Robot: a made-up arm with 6 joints. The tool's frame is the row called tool.
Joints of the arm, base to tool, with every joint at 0 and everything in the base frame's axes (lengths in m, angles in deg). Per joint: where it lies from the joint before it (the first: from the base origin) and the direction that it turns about. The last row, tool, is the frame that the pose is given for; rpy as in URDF.
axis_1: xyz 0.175 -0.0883 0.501 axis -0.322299 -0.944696 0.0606
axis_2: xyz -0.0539 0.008 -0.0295 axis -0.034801 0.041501 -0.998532
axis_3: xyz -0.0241 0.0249 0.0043 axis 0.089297 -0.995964 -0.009
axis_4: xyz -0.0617 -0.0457 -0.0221 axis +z
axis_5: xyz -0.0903 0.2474 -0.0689 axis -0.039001 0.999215 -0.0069
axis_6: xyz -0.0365 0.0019 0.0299 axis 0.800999 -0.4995 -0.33
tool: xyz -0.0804 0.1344 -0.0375 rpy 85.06 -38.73 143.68
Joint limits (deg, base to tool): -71.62..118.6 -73.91..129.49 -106..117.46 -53.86..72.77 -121.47..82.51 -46.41..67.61
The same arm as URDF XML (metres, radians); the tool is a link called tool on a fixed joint. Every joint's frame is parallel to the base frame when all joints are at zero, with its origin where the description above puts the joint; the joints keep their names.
<robot name="arm">
<joint name="tool_joint" type="fixed"><parent link="link6"/><child link="tool"/><origin xyz="-0.0804 0.1344 -0.0375" rpy="1.4846 -0.676 2.5077"/></joint>
<joint name="axis_6" type="revolute"><parent link="link5"/><child link="link6"/><origin xyz="-0.0365 0.0019 0.0299"/><axis xyz="0.800999 -0.4995 -0.33"/><limit lower="-0.81" upper="1.18"/></joint>
<joint name="axis_5" type="revolute"><parent link="link4"/><child link="link5"/><origin xyz="-0.0903 0.2474 -0.0689"/><axis xyz="-0.039001 0.999215 -0.0069"/><limit lower="-2.1201" upper="1.4401"/></joint>
<joint name="axis_4" type="revolute"><parent link="link3"/><child link="link4"/><origin xyz="-0.0617 -0.0457 -0.0221"/><axis xyz="0 0 1"/><limit lower="-0.94" upper="1.2701"/></joint>
<joint name="axis_3" type="revolute"><parent link="link2"/><child link="link3"/><origin xyz="-0.0241 0.0249 0.0043"/><axis xyz="0.089297 -0.995964 -0.009"/><limit lower="-1.85" upper="2.0501"/></joint>
<joint name="axis_2" type="revolute"><parent link="link1"/><child link="link2"/><origin xyz="-0.0539 0.008 -0.0295"/><axis xyz="-0.034801 0.041501 -0.998532"/><limit lower="-1.29" upper="2.26"/></joint>
<joint name="axis_1" type="revolute"><parent link="base"/><child link="link1"/><origin xyz="0.175 -0.0883 0.501"/><axis xyz="-0.322299 -0.944696 0.0606"/><limit lower="-1.25" upper="2.07"/></joint>
<link name="base"/>
<link name="link1"/>
<link name="link2"/>
<link name="link3"/>
<link name="link4"/>
<link name="link5"/>
<link name="link6"/>
<link name="tool"/>
</robot>

